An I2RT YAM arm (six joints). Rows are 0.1 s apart.
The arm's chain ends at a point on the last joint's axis. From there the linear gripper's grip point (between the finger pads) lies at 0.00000 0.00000 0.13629 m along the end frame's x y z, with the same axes.
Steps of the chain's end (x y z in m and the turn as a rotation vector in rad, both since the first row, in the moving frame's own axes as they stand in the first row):
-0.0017, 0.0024, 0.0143, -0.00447, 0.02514, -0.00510
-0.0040, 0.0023, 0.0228, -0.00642, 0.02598, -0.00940
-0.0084, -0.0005, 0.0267, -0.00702, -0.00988, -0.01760
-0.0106, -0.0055, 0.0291, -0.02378, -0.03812, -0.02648
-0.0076, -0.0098, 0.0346, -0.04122, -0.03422, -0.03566
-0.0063, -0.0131, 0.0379, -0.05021, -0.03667, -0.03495
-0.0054, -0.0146, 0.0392, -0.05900, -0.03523, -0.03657
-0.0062, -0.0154, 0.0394, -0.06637, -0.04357, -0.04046
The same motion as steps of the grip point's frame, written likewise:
0.0017, 0.0030, 0.0143, -0.00447, 0.02514, -0.00510
-0.0005, 0.0032, 0.0228, -0.00642, 0.02598, -0.00940
-0.0097, 0.0005, 0.0267, -0.00702, -0.00988, -0.01760
-0.0158, -0.0022, 0.0290, -0.02378, -0.03812, -0.02648
-0.0122, -0.0041, 0.0344, -0.04122, -0.03422, -0.03566
-0.0112, -0.0062, 0.0376, -0.05021, -0.03667, -0.03495
-0.0100, -0.0065, 0.0389, -0.05900, -0.03523, -0.03657
-0.0119, -0.0062, 0.0390, -0.06637, -0.04357, -0.04046

